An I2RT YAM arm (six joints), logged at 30 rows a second.
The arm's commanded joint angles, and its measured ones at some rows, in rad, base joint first. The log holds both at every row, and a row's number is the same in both.
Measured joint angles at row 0:
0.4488, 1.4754, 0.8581, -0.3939, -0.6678, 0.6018
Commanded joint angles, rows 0 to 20:
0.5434, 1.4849, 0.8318, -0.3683, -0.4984, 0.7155
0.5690, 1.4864, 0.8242, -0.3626, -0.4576, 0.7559
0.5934, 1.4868, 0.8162, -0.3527, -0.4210, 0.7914
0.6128, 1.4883, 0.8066, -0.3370, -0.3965, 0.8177
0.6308, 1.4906, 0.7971, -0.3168, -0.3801, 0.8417
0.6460, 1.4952, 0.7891, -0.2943, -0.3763, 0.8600
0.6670, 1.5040, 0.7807, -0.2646, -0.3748, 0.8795
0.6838, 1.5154, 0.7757, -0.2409, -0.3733, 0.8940
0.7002, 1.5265, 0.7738, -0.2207, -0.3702, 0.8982
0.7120, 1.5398, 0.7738, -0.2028, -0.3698, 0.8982
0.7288, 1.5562, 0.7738, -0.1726, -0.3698, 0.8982
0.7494, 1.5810, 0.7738, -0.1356, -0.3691, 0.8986
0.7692, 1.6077, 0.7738, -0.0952, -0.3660, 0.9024
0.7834, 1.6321, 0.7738, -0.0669, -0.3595, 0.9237
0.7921, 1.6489, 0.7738, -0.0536, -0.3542, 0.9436
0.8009, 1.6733, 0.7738, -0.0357, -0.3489, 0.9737
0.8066, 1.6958, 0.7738, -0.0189, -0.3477, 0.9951
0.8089, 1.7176, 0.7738, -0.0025, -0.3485, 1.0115
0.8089, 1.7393, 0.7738, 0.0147, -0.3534, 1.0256
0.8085, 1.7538, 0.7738, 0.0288, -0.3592, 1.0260
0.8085, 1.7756, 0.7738, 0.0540, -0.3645, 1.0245
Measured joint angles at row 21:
0.8085, 1.7153, 0.7849, 0.0116, -0.3767, 0.9665
